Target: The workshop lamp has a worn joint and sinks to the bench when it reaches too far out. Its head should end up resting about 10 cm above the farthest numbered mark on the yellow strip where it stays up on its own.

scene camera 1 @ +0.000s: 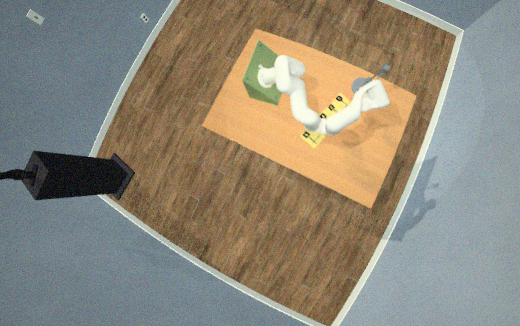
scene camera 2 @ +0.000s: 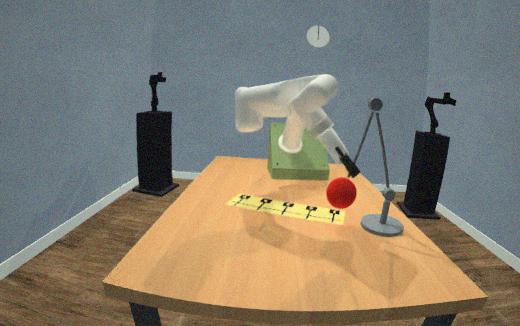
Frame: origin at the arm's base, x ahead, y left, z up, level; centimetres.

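Seen in the pictures: gripper, between the fingertips: [scene camera 2: 356,174]; arm's base, origin of its link: [scene camera 1: 265,78] [scene camera 2: 290,143].
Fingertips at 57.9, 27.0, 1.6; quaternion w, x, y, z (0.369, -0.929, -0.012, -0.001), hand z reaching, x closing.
Observation:
Offsets run from my fingertips to a thing's top centre, as dx, dy, dz. "spot": to the spot under its first point. Level surfaces: height alone.
The grey lamp stands on a round base @(spot: -5.6, +13.1, -16.7) [scene camera 1: 358,84] [scene camera 2: 372,226] at the table's side, beyond one end of the yellow strip [scene camera 1: 314,143] [scene camera 2: 275,205]. Its two thin arms rise to a high elbow joint @(spot: -0.5, +2.6, +24.0) [scene camera 1: 386,68] [scene camera 2: 375,104] and come down toward the strip. The red ball-shaped head @(spot: +5.1, -4.6, -5.0) [scene camera 2: 341,193] hangs above the table near the strip's lamp-side end, in scene camera 2. My gripper [scene camera 2: 354,174] is shut on the lamp just above the head, tilted downward. In scene camera 1 my white arm hides the gripper, the head and part of the strip. The strip's numbers are too blurred to read.
The wooden table @(dz -18.1) [scene camera 1: 260,135] [scene camera 2: 200,260] carries a green block [scene camera 1: 252,87] [scene camera 2: 300,173], where my arm is mounted. Black pedestals [scene camera 1: 80,175] [scene camera 2: 154,150] [scene camera 2: 426,170] stand off the table. My forearm spans over the strip.

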